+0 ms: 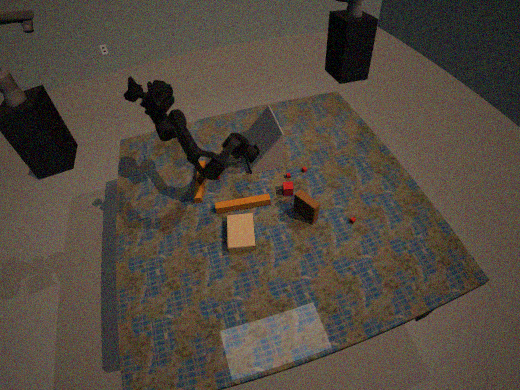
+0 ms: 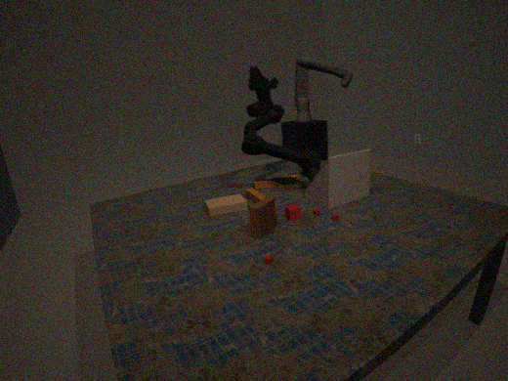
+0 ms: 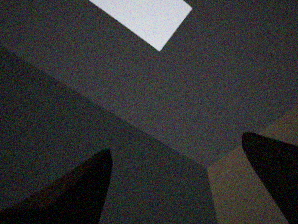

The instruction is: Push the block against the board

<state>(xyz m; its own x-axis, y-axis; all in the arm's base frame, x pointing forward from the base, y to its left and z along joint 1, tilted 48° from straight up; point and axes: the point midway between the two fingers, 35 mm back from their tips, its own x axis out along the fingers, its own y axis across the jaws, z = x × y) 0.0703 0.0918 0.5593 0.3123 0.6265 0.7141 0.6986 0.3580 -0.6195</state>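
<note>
Right now my gripper tip is 49 cm above the square orange-brown block, 46 cm to the right of it and 30 cm short of it. Also, from my gripper tip: tan block: 53 cm below, 30 cm ahead, 20 cm to the left; red cube: 52 cm below, 44 cm to the left, 17 cm ahead.
</note>
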